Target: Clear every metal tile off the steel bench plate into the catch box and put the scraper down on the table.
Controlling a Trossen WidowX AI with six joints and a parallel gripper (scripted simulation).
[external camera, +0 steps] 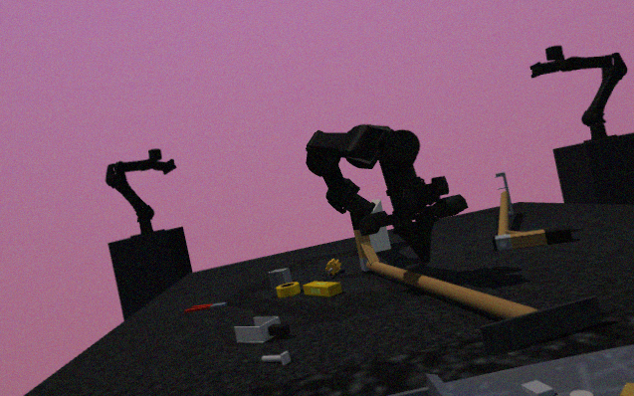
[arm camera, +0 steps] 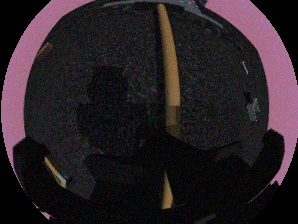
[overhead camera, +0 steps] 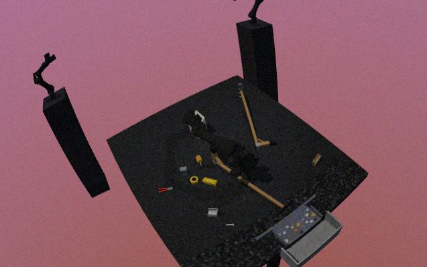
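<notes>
The long scraper lies 3 cm ahead of my gripper tip, 2 cm to the right of it and 2 cm above it. From my gripper tip the other things lie so: yellow tape ring 26 cm to the right, 19 cm behind, 3 cm below; yellow block 20 cm to the right, 12 cm behind, 3 cm below; yellow-handled screwdriver 32 cm behind, 16 cm to the right, 3 cm below.
</notes>
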